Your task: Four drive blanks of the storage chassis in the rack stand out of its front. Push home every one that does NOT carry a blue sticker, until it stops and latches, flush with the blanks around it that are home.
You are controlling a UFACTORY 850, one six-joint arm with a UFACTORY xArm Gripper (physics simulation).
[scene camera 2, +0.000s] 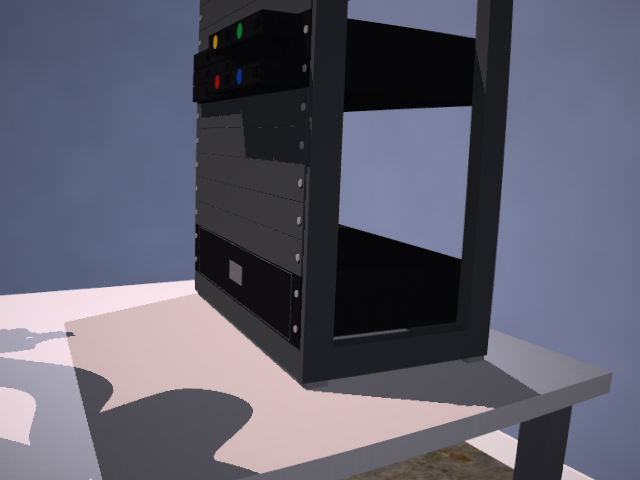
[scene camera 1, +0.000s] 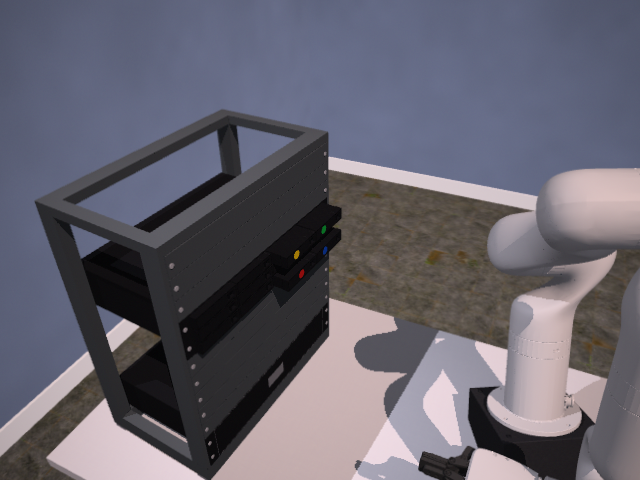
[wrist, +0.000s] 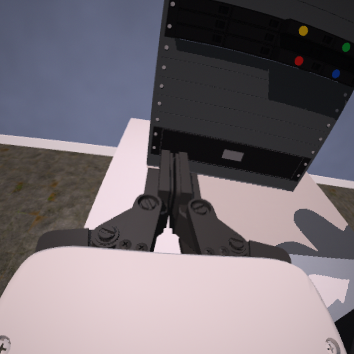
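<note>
Four blanks stand out of the dark storage chassis (scene camera 1: 232, 304) (wrist: 245, 31) at its right half: a yellow-stickered blank (scene camera 1: 296, 254) (scene camera 2: 215, 41) (wrist: 303, 31) at upper left, a green-stickered blank (scene camera 1: 323, 229) (scene camera 2: 239, 31) (wrist: 346, 47) at upper right, a red-stickered blank (scene camera 1: 301, 273) (scene camera 2: 217, 82) (wrist: 299, 61) at lower left and a blue-stickered blank (scene camera 1: 325, 250) (scene camera 2: 239, 76) (wrist: 336, 73) at lower right. My gripper (scene camera 1: 422, 460) (wrist: 170, 168) is shut and empty, low in front of the rack and well apart from it. It does not show in scene camera 2.
The rack (scene camera 1: 178, 372) (scene camera 2: 323, 206) (wrist: 240, 176) stands on the white table (scene camera 1: 320, 413) (scene camera 2: 155, 335) (wrist: 235, 210). A black lower unit with a pale label (scene camera 1: 276, 374) (scene camera 2: 235, 272) (wrist: 233, 155) sits at its bottom. The arm (scene camera 1: 540, 356) rises at the right in scene camera 1.
</note>
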